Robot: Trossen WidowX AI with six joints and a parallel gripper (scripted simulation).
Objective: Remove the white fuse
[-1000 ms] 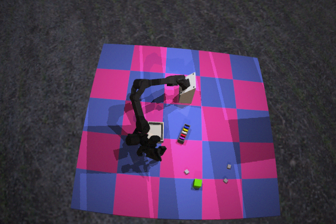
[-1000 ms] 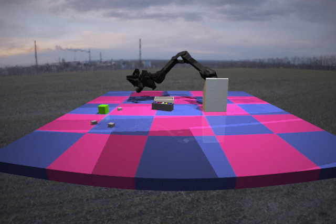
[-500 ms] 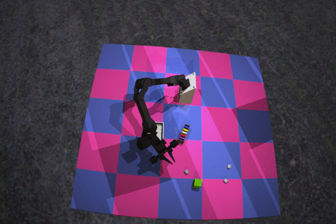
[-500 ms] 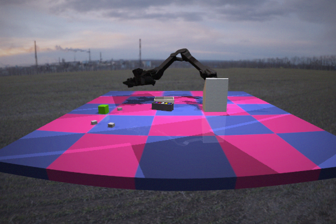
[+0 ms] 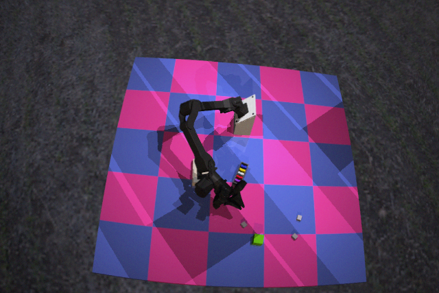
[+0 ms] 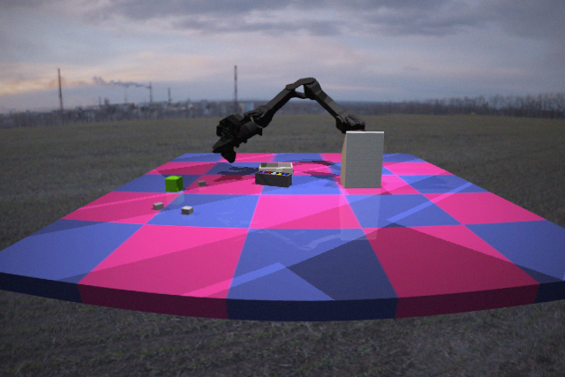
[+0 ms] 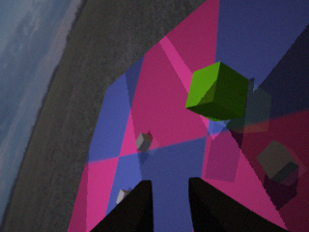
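The white fuse lies 210 mm behind my gripper tip, 30 mm to the left of it and 100 mm below it. The rest, counted from my gripper tip: tray 230 mm behind, 150 mm to the right, 120 mm below.
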